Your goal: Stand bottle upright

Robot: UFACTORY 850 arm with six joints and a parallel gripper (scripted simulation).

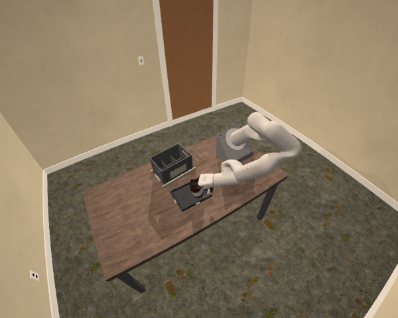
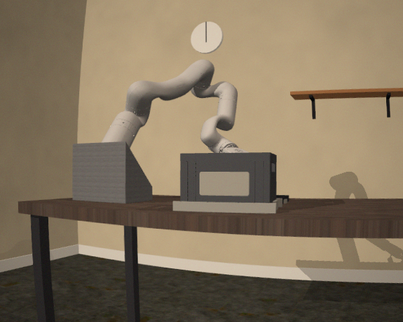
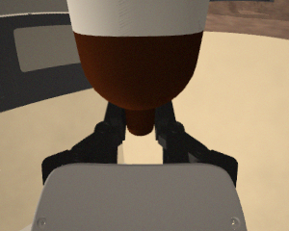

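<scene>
Now: the brown bottle 60 mm below my hand, 10 mm to the left of it and 10 mm behind it. Round my hand: grey crate: 300 mm to the right, 60 mm below; then dark tray: 130 mm below, 20 mm to the right, 20 mm ahead.
</scene>
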